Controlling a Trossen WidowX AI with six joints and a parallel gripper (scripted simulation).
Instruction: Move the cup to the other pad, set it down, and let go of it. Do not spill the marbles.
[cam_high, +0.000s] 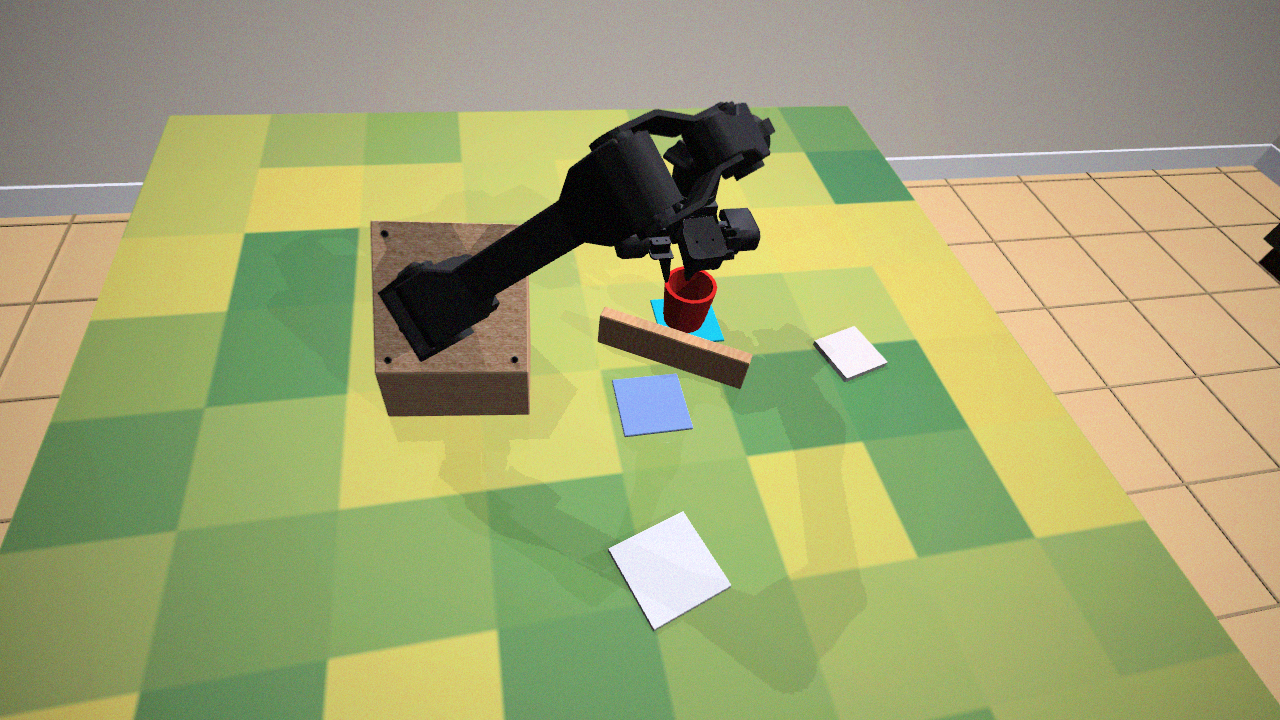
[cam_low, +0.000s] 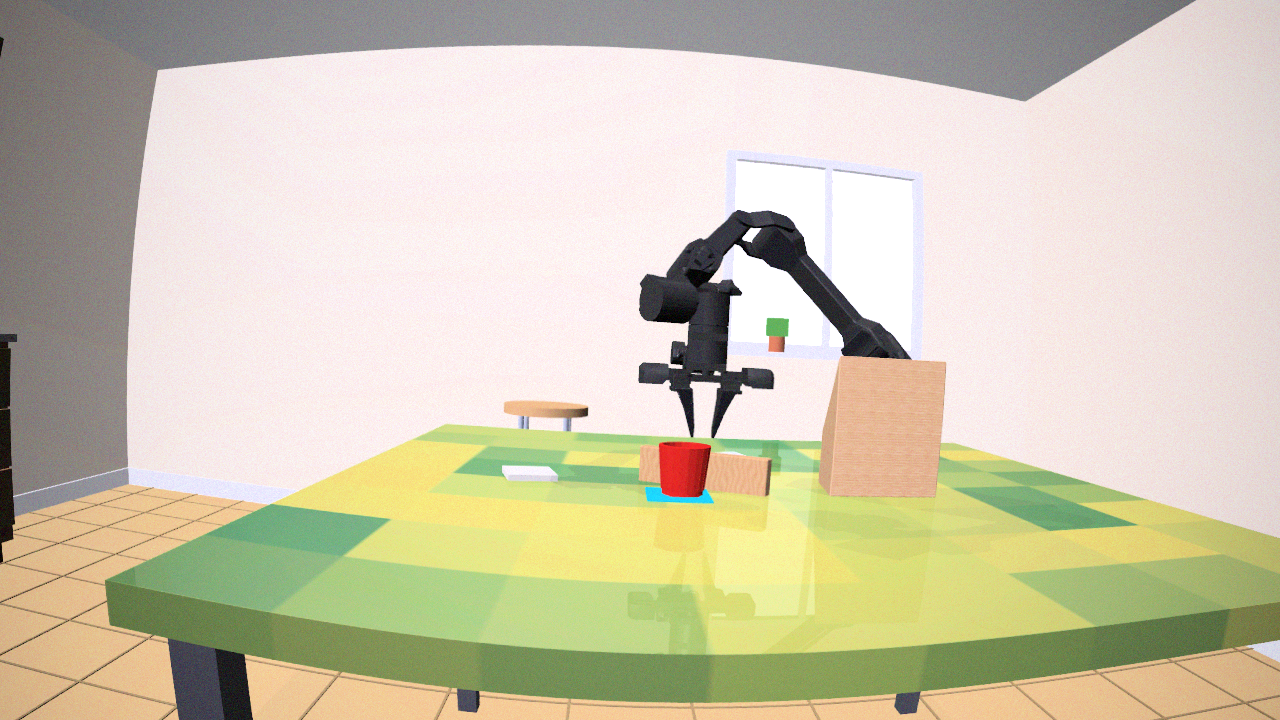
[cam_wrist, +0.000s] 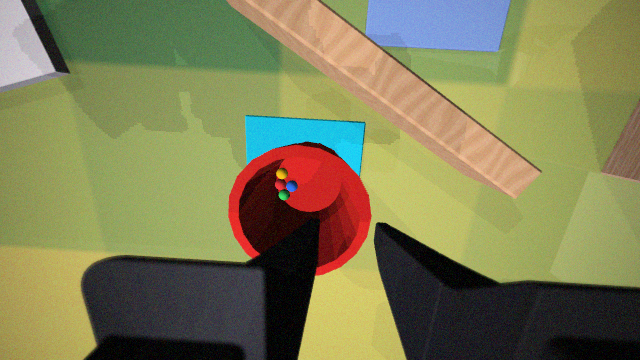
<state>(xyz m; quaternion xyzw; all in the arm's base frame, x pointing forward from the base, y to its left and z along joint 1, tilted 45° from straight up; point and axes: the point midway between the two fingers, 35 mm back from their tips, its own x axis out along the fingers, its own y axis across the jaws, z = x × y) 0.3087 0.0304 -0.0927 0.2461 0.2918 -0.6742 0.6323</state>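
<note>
My gripper tip is 2 cm short of the red cup and 5 cm above it. From my gripper tip the other things lie so: cyan pad (3 cm ahead, 9 cm below); wooden bar (1 cm behind, 7 cm to the right, 7 cm below); pale blue pad (5 cm behind, 15 cm to the right, 9 cm below).
</note>
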